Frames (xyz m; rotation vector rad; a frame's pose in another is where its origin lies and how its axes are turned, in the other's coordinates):
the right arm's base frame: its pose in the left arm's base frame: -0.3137 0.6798 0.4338 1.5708 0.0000 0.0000
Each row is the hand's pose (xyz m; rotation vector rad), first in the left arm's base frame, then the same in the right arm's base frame.
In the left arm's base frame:
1: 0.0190 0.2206 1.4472 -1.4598 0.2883 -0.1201
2: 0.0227 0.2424 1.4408 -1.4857 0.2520 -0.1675
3: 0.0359 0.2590 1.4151 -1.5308 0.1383 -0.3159
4: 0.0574 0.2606 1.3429 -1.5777 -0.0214 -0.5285
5: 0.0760 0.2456 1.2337 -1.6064 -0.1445 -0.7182
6: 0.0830 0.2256 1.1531 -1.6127 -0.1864 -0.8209
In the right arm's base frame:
1: 0.3327 1.0134 0.4592 -3.0114 0.1648 -0.4001
2: 0.3364 1.0070 0.4374 -3.0384 0.0832 -0.4129
3: 0.3496 0.9813 0.4208 -3.0777 -0.1762 -0.4506
4: 0.3711 0.9091 0.4192 3.0157 0.5361 0.4944
5: 0.3897 0.7999 0.4342 2.8845 0.8138 0.5412
6: 0.3967 0.7193 0.4542 2.8110 0.9351 0.5890

